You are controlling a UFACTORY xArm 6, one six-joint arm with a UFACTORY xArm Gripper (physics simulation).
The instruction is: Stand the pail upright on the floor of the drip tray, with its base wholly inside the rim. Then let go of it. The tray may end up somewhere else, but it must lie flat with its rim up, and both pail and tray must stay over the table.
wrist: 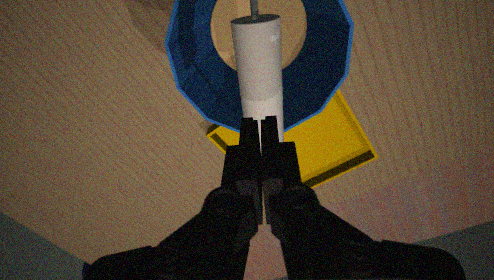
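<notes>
The scene shows a yellow drip tray (332, 143) along with the gripper (261, 140).
</notes>
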